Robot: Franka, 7 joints.
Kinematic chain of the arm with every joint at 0, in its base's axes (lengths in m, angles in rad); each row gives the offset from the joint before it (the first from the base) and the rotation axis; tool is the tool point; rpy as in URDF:
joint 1: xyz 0 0 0.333 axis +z
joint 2: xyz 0 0 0 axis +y
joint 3: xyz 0 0 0.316 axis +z
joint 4: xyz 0.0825 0 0 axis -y
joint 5: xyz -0.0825 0 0.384 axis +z
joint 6: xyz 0 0 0 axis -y
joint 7: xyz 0.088 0 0 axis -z
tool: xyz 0 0 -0.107 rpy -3.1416 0 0
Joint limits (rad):
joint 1: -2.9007..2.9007
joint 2: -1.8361..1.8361
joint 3: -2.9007..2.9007
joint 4: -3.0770..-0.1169
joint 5: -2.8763..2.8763
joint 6: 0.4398..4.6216
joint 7: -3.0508..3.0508
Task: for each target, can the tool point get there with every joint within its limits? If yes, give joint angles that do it. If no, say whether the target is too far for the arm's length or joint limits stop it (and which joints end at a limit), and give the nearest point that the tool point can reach.
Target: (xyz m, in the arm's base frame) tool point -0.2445 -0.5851 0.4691
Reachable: yes | joints -0.0761 -0.8653 -1.5974 -1.8429 -0.5441 2.3182 -0.2832
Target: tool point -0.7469 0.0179 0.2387
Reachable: yes | joints -0.5243 -1.4643 -2.2570 -1.1492 -0.8262 3.8679 -0.2576
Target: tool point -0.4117 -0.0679 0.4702
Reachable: yes | joints -1.5923 -0.7593 -1.5314 -2.4549 -1.5372 3.7645 -1.1038
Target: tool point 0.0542 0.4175 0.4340
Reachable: yes | joints 1.4826 -0.3743 -0.1735 -2.5009 1.0516 1.9596 0.7892
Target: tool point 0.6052 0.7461 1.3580
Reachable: no: too far | nearest point 0.3696 0.4556 0.9589 | short by 0.547 m
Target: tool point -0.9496 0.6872 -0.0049
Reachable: no: too far | nearest point -0.6678 0.4833 0.0954 | short by 0.362 m
